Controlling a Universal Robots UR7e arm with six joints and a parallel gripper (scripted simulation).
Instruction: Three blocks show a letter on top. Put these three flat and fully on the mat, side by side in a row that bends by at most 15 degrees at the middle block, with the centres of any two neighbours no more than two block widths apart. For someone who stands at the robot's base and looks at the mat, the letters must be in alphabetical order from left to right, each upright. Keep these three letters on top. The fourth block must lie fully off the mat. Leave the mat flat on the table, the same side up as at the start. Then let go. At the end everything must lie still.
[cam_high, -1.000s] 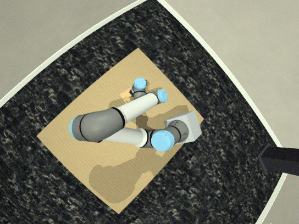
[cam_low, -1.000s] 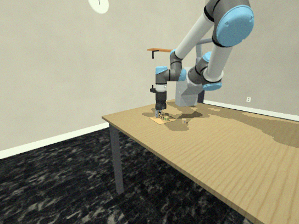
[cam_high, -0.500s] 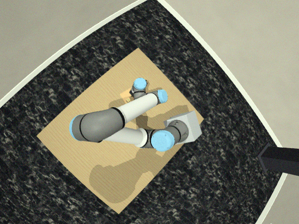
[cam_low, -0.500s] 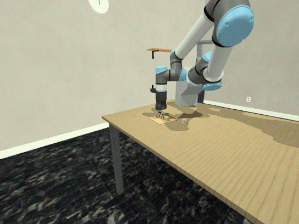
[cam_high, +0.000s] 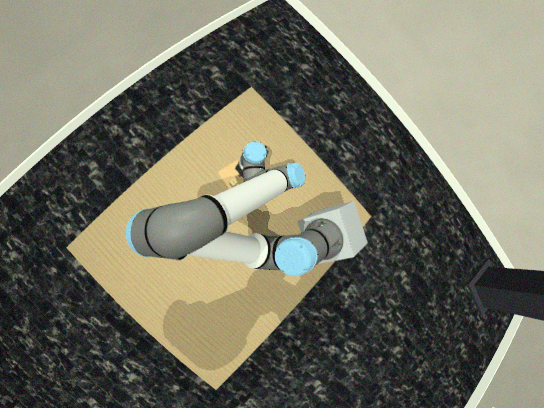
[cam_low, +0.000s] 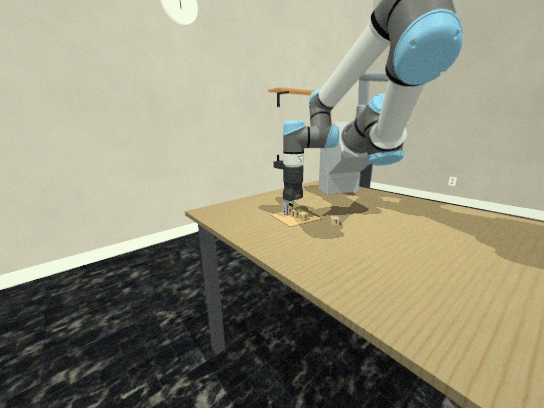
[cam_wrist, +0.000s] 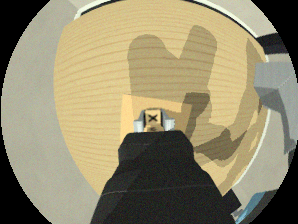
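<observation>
Right now the mat is 10 mm behind my hand, 40 mm to the left of it and 30 mm below it.
</observation>
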